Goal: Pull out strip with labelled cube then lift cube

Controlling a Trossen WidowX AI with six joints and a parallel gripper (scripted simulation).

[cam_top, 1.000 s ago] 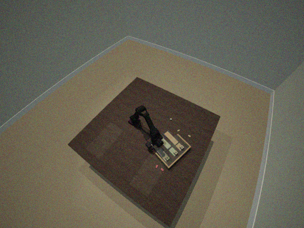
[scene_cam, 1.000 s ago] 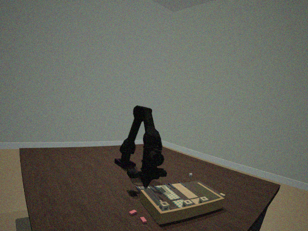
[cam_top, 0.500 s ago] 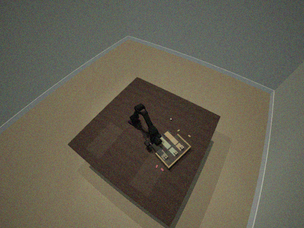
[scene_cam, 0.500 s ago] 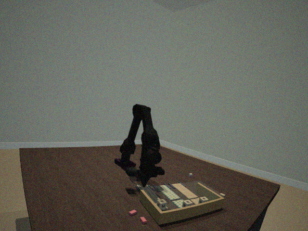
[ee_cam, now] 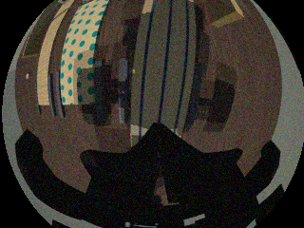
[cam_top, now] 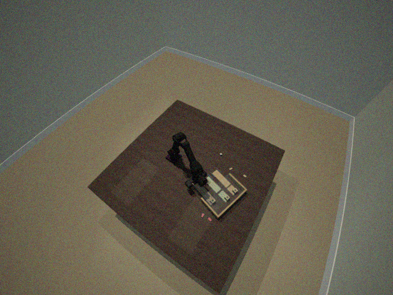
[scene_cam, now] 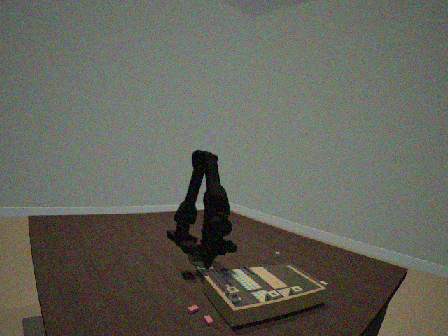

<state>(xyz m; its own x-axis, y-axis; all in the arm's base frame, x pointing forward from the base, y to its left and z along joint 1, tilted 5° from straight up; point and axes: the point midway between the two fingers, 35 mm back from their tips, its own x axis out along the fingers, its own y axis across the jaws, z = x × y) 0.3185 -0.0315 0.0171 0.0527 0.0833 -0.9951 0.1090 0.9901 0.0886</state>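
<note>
The teal-dotted strip lies 100 mm ahead of my gripper tip and 90 mm to the left of it.
</note>
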